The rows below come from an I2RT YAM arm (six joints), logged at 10 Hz.
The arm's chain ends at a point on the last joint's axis. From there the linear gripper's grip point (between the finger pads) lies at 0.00 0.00 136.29 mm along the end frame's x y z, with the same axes.
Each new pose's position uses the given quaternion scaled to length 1; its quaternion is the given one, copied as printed.
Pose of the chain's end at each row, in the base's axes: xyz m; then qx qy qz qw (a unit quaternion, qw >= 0):
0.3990 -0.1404 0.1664 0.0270 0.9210 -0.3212 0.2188
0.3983 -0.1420 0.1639 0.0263 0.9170 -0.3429 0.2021
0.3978 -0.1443 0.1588 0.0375 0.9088 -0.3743 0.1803
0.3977 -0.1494 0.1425 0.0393 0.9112 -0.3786 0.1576
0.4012 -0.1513 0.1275 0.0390 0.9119 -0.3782 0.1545
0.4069 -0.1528 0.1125 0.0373 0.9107 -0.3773 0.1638
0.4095 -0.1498 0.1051 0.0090 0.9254 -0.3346 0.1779
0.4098 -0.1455 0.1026 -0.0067 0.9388 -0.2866 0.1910
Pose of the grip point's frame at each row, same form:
0.4516 -0.2226 0.0713 0.0270 0.9210 -0.3212 0.2188
0.4464 -0.2292 0.0708 0.0263 0.9170 -0.3429 0.2021
0.4386 -0.2389 0.0696 0.0375 0.9088 -0.3743 0.1803
0.4328 -0.2451 0.0521 0.0393 0.9112 -0.3786 0.1576
0.4356 -0.2470 0.0367 0.0390 0.9119 -0.3782 0.1545
0.4437 -0.2481 0.0223 0.0373 0.9107 -0.3773 0.1638
0.4536 -0.2346 0.0080 0.0090 0.9254 -0.3346 0.1779
0.4592 -0.2185 -0.0014 -0.0067 0.9388 -0.2866 0.1910

